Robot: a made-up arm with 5 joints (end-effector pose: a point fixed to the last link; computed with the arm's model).
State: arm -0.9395 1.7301 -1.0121 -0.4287 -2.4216
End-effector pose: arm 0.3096 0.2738 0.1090 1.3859 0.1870 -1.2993
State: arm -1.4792 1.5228 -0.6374 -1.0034 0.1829
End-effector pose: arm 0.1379 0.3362 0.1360 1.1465 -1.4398 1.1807
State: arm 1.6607 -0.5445 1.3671 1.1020 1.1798
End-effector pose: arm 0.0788 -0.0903 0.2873 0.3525 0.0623 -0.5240
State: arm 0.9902 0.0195 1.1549 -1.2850 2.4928
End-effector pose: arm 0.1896 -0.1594 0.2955 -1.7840 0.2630 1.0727
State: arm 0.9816 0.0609 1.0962 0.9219 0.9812
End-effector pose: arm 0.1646 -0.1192 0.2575 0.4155 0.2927 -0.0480
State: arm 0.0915 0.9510 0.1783 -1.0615 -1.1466
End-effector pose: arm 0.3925 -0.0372 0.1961 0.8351 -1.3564 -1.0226
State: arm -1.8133 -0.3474 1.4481 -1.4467 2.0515
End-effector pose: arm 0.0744 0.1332 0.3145 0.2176 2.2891 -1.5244
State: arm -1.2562 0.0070 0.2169 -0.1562 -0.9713
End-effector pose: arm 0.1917 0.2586 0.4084 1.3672 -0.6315 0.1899
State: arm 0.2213 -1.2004 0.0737 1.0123 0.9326
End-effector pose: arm 0.1025 -0.0115 0.5354 -0.8975 -1.4553 0.4959
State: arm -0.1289 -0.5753 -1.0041 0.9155 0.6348
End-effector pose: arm 0.1041 -0.0092 0.6266 -0.5129 -2.2043 0.3859
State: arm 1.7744 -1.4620 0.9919 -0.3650 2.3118
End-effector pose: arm 0.0761 -0.0519 0.4509 -2.1796 1.0474 0.2255
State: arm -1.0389 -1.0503 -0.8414 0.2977 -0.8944
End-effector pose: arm 0.0353 -0.1246 0.5906 -2.6088 1.7085 0.0017
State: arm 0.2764 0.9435 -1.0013 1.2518 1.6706
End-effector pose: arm 0.4423 -0.1083 0.3266 -0.3304 -0.2367 1.3285
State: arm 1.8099 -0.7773 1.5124 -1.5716 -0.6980
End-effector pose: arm 0.0622 -0.1006 0.3468 -1.3958 -2.3734 -1.0140
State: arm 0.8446 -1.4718 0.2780 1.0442 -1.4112
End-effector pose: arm 0.0745 0.0103 0.5024 0.6201 -1.9516 -1.6101
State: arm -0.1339 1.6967 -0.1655 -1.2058 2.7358
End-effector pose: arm 0.3287 0.0211 0.0521 -1.6221 -0.4915 2.3304
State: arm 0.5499 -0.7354 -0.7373 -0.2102 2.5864
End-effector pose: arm 0.0627 0.0093 0.6307 3.0760 0.0830 0.1447
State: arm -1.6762 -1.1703 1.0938 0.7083 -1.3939
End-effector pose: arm 0.0962 0.1027 0.3795 0.9409 -0.0107 0.2162
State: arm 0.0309 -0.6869 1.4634 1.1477 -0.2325
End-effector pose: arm 0.1723 -0.0123 0.2846 -0.0443 0.3521 -0.3088
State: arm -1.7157 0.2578 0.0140 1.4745 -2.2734
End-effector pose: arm 0.0685 0.2648 0.3510 -0.1606 -0.0772 -0.6048
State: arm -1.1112 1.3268 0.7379 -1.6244 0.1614
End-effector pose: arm 0.1753 0.1356 0.1223 0.5732 -1.0511 1.0843
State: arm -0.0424 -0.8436 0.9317 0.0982 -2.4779
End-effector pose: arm 0.2447 -0.0037 0.4036 1.6684 -0.4912 -1.9853
